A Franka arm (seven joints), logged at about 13 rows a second.
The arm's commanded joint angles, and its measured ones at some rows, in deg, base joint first. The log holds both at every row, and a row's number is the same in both.
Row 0, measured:
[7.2 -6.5 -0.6 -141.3 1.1 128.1 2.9]
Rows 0 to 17, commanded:
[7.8 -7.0 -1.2 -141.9 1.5 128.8 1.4]
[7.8 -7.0 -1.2 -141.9 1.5 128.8 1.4]
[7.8 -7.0 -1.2 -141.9 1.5 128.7 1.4]
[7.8 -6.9 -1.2 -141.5 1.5 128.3 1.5]
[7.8 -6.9 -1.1 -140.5 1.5 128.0 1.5]
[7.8 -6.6 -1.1 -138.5 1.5 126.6 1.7]
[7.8 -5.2 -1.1 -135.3 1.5 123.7 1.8]
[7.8 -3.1 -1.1 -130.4 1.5 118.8 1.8]
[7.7 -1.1 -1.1 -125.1 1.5 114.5 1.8]
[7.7 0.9 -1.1 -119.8 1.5 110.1 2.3]
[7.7 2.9 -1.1 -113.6 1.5 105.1 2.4]
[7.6 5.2 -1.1 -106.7 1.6 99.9 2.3]
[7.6 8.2 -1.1 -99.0 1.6 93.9 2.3]
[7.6 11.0 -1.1 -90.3 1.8 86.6 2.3]
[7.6 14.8 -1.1 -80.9 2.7 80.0 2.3]
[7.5 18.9 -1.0 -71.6 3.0 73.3 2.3]
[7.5 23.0 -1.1 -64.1 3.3 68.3 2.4]
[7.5 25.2 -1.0 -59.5 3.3 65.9 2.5]
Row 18, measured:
[7.2 13.8 -0.6 -79.1 2.2 75.5 2.9]
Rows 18 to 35, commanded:
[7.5 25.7 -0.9 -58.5 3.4 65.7 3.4]
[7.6 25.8 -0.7 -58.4 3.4 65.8 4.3]
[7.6 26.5 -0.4 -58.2 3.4 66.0 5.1]
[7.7 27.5 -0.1 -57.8 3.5 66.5 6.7]
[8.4 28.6 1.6 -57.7 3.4 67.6 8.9]
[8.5 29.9 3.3 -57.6 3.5 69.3 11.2]
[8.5 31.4 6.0 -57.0 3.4 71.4 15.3]
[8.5 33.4 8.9 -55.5 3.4 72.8 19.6]
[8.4 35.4 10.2 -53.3 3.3 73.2 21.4]
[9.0 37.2 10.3 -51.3 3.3 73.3 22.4]
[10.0 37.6 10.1 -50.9 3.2 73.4 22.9]
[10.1 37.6 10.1 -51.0 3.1 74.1 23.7]
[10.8 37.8 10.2 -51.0 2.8 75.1 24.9]
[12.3 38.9 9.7 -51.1 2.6 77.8 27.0]
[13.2 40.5 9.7 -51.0 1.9 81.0 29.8]
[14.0 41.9 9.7 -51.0 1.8 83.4 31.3]
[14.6 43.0 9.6 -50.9 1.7 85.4 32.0]
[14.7 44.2 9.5 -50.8 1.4 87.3 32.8]
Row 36, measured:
[13.5 40.7 9.9 -54.4 2.4 85.3 29.9]
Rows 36 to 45, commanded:
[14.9 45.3 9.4 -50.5 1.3 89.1 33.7]
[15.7 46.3 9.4 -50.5 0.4 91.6 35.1]
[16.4 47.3 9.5 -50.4 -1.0 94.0 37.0]
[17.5 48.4 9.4 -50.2 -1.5 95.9 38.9]
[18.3 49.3 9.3 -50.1 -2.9 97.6 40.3]
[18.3 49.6 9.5 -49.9 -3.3 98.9 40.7]
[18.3 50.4 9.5 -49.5 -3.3 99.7 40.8]
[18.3 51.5 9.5 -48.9 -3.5 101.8 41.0]
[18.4 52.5 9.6 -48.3 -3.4 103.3 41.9]
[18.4 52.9 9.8 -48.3 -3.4 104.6 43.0]
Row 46, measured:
[17.9 50.4 9.7 -52.4 -2.3 103.2 40.2]
